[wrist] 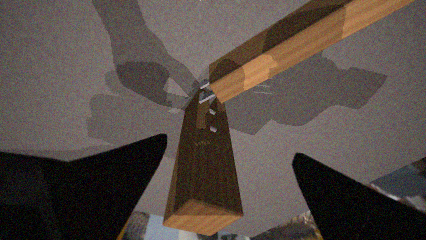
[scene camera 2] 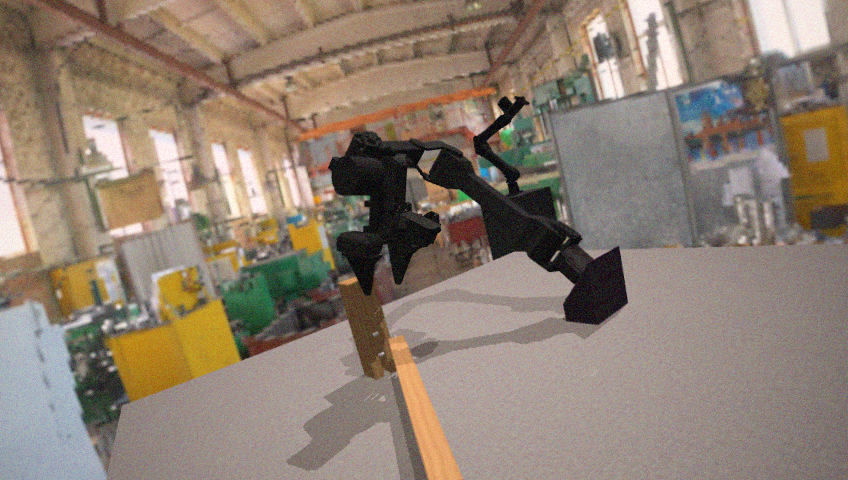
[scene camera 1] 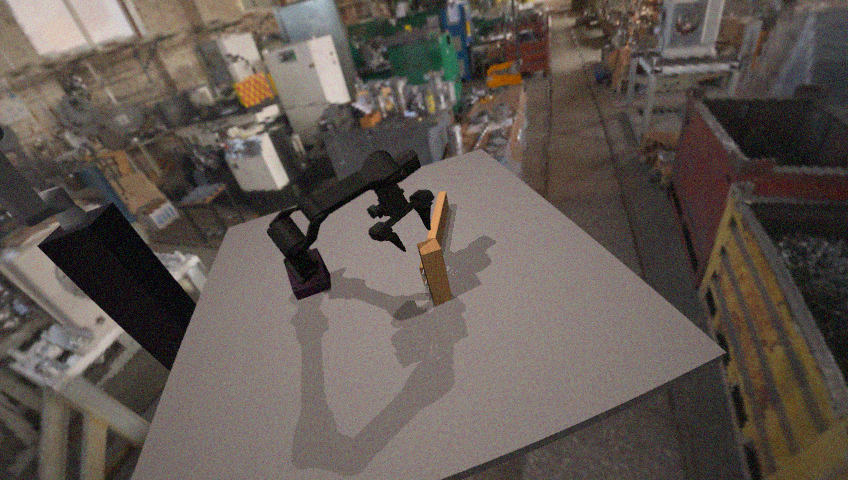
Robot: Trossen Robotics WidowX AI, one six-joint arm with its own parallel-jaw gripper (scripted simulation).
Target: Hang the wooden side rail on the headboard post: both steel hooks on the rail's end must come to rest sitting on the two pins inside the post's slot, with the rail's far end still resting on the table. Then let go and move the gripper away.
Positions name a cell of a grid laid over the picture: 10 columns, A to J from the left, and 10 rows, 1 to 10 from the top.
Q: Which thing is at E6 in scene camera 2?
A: My gripper.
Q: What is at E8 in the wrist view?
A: A wooden headboard post.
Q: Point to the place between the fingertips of my gripper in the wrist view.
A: F7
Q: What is my gripper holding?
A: Nothing.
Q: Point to a wooden side rail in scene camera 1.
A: F5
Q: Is my gripper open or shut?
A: Open.
